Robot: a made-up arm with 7 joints.
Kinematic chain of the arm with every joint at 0, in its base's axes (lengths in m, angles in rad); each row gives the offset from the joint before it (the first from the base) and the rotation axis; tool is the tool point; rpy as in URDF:
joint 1: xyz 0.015 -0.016 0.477 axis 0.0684 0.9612 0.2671
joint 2: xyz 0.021 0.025 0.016 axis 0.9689 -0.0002 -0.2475
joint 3: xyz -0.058 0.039 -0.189 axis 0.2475 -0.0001 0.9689
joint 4: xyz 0.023 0.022 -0.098 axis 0.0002 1 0
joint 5: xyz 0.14 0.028 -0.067 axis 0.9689 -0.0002 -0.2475
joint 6: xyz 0.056 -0.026 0.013 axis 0.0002 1 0
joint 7: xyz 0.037 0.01 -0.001 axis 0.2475 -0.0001 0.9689
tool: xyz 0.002 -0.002 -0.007 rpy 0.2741 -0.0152 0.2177
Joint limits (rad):
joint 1: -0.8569..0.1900
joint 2: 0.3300..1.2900
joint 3: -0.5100..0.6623
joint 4: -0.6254..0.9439
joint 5: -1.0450..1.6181
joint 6: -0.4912..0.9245
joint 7: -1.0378..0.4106
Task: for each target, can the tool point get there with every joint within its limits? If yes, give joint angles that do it. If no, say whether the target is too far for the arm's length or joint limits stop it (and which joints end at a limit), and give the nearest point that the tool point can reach.
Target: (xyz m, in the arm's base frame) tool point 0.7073 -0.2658 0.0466
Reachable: no: too far | nearest point 0.4382 0.0013 0.2427 | short by 0.427 m
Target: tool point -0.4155 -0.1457 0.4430
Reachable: no: joint limits stop it (at a limit: joint 1, joint 2, joint 3, joint 4, joint 6, joint 7) | nearest point 0.1519 0.0023 0.2517 | short by 0.617 m
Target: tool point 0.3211 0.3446 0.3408
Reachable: yes | joints -0.2919 1.1415 -0.2878 0.4521 -0.2834 0.0988 0.1888
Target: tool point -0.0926 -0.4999 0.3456
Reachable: no: joint limits stop it (at a limit: joint 1, joint 2, joint 3, joint 4, joint 6) | nearest point 0.1523 -0.0046 0.2382 | short by 0.563 m
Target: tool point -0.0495 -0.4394 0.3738
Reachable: no: joint limits stop it (at a limit: joint 1, joint 2, joint 3, joint 4, joint 6) | nearest point 0.1526 -0.0037 0.2418 | short by 0.498 m
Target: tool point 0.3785 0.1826 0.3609
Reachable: yes | joints -0.5020 0.6830 -0.1239 -0.1169 1.1627 0.5538 -0.1237
